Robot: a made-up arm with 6 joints. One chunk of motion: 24 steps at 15 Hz.
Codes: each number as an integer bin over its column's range. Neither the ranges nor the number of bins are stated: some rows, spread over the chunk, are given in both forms.
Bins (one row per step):
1: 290 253 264 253 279 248
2: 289 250 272 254 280 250
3: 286 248 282 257 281 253
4: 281 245 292 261 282 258
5: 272 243 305 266 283 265
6: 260 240 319 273 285 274
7: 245 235 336 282 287 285
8: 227 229 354 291 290 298
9: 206 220 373 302 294 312
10: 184 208 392 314 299 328
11: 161 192 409 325 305 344
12: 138 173 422 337 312 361
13: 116 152 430 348 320 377
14: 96 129 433 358 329 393
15: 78 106 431 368 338 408
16: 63 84 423 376 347 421
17: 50 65 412 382 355 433
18: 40 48 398 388 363 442
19: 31 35 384 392 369 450
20: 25 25 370 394 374 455
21: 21 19 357 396 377 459
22: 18 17 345 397 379 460
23: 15 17 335 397 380 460
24: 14 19 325 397 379 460
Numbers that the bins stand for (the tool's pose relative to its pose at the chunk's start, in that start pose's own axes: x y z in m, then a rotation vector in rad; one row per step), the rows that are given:
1: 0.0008 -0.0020 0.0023 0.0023 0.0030 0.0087
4: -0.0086 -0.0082 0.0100 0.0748 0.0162 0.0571
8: -0.0646 -0.0207 0.0270 0.3467 0.0512 0.2504
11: -0.1330 -0.0497 0.0421 0.6547 0.1170 0.4728
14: -0.2004 -0.0990 0.0486 0.9537 0.2222 0.7096
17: -0.2481 -0.1491 0.0429 1.1712 0.3362 0.9030
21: -0.2782 -0.1851 0.0278 1.2980 0.4326 1.0286
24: -0.2855 -0.1851 0.0190 1.3071 0.4414 1.0335
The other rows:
2: -0.0003 -0.0043 0.0045 0.0114 0.0074 0.0184
3: -0.0034 -0.0059 0.0073 0.0386 0.0118 0.0329
5: -0.0179 -0.0098 0.0136 0.1201 0.0205 0.0909
6: -0.0303 -0.0121 0.0174 0.1836 0.0293 0.1344
7: -0.0459 -0.0160 0.0221 0.2651 0.0381 0.1876
9: -0.0863 -0.0278 0.0322 0.4463 0.0688 0.3181
10: -0.1092 -0.0372 0.0374 0.5550 0.0907 0.3954
12: -0.1569 -0.0646 0.0456 0.7634 0.1477 0.5550
13: -0.1797 -0.0810 0.0478 0.8631 0.1827 0.6323
15: -0.2191 -0.1170 0.0481 1.0443 0.2616 0.7821
16: -0.2347 -0.1342 0.0459 1.1168 0.3011 0.8450
18: -0.2585 -0.1624 0.0390 1.2255 0.3712 0.9465
19: -0.2678 -0.1726 0.0352 1.2618 0.3975 0.9851
20: -0.2741 -0.1804 0.0314 1.2799 0.4195 1.0093
22: -0.2813 -0.1867 0.0245 1.3071 0.4414 1.0335
23: -0.2844 -0.1867 0.0218 1.3071 0.4458 1.0335

